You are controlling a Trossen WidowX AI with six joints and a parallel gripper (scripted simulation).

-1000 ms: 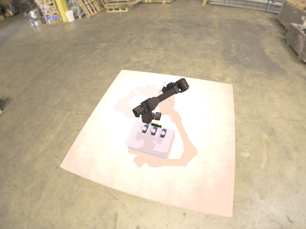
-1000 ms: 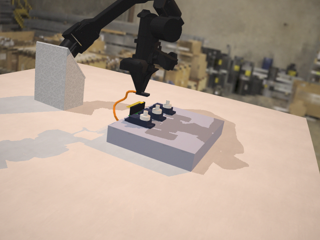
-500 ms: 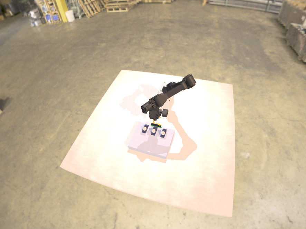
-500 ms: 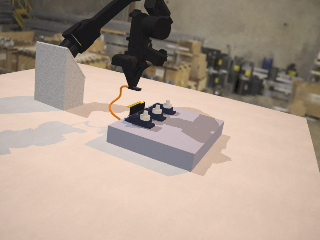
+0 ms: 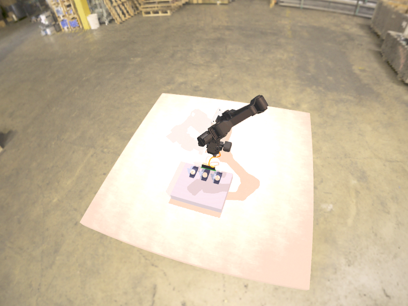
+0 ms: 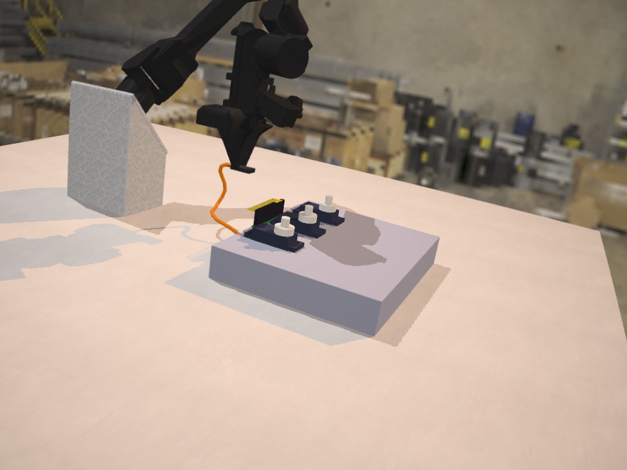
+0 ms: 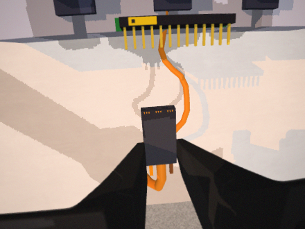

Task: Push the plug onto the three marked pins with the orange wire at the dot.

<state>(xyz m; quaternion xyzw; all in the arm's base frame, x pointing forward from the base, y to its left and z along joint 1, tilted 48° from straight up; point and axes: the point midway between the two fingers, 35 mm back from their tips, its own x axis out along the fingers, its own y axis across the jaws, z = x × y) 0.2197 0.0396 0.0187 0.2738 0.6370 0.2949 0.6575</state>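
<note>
The yellow band is 80 mm ahead of my gripper tip, 40 mm below it and 10 mm to the left of it. From my gripper tip the other things lie so: black header 80 mm ahead, 50 mm below, 20 mm to the right; then pale holder block 230 mm ahead, 90 mm below, 20 mm to the right; then dot 70 mm ahead, 40 mm below, 10 mm to the left.
</note>
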